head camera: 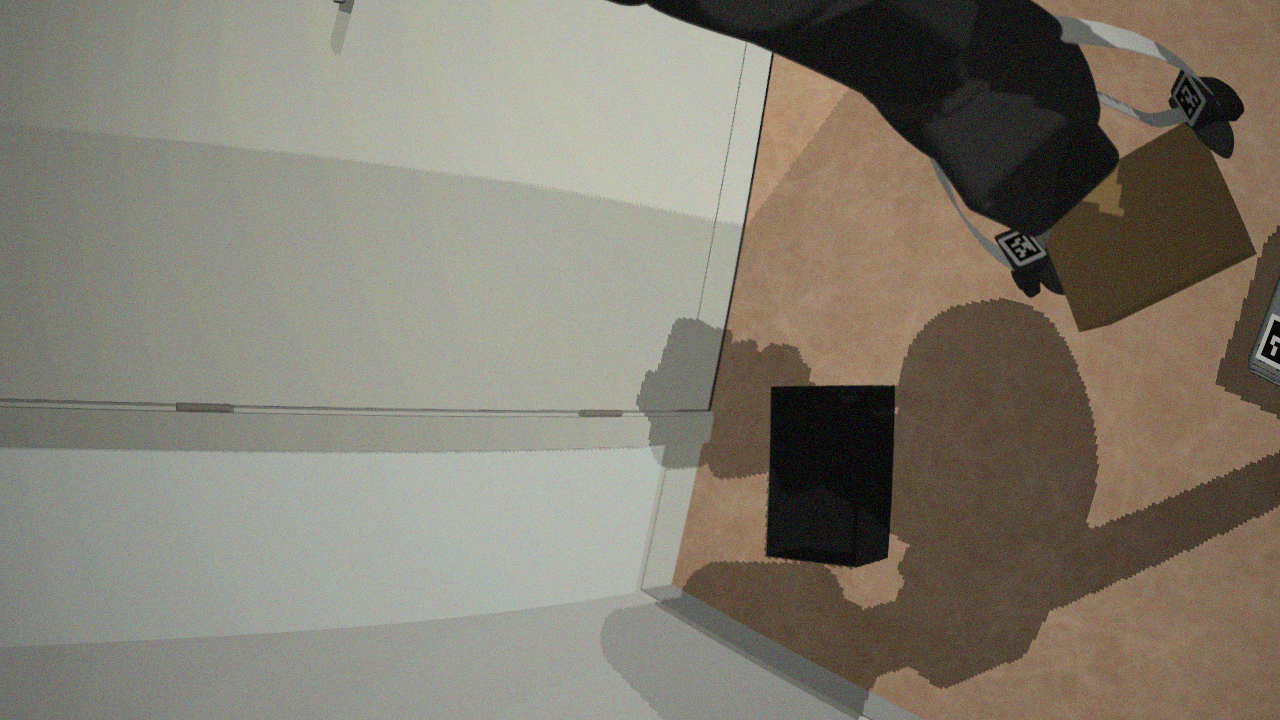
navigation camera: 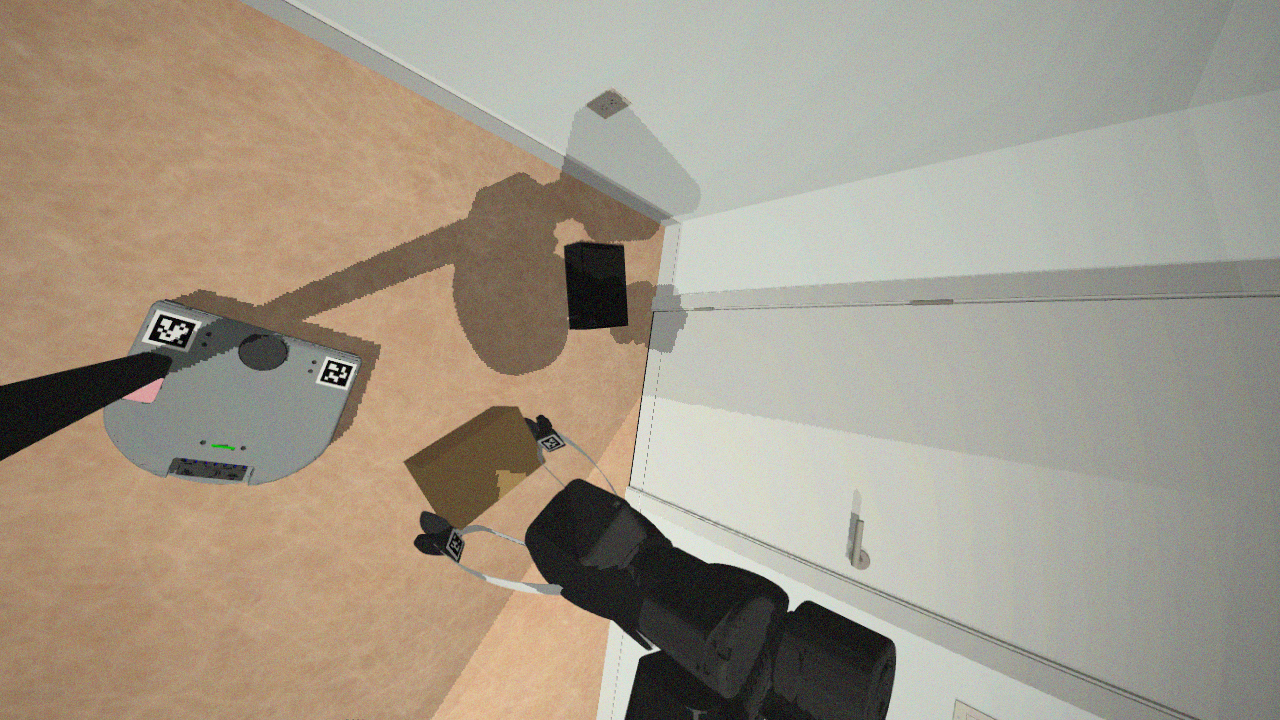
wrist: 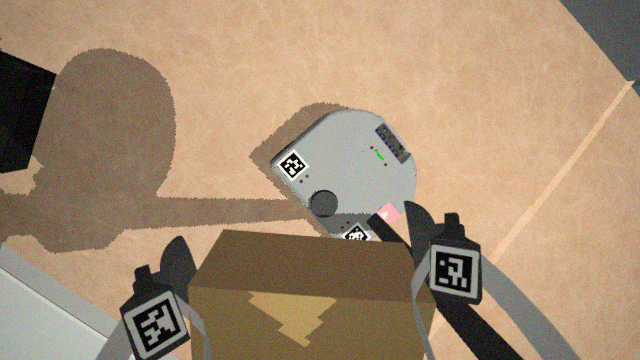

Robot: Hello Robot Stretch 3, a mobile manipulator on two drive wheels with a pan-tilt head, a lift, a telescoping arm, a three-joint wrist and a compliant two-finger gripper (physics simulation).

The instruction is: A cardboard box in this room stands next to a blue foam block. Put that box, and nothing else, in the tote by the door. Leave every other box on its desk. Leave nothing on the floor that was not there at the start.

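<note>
My gripper is shut on a brown cardboard box, one finger on each side, and holds it above the floor. A black box-shaped thing, seemingly the tote, stands on the floor near the hinge side of the white door, apart from the held box. Its inside is too dark to make out. The blue foam block does not show.
The white door has a lever handle. A pale wall meets the floor behind the black thing. My grey base stands on the floor. A dark grey surface shows at the wrist view's upper right.
</note>
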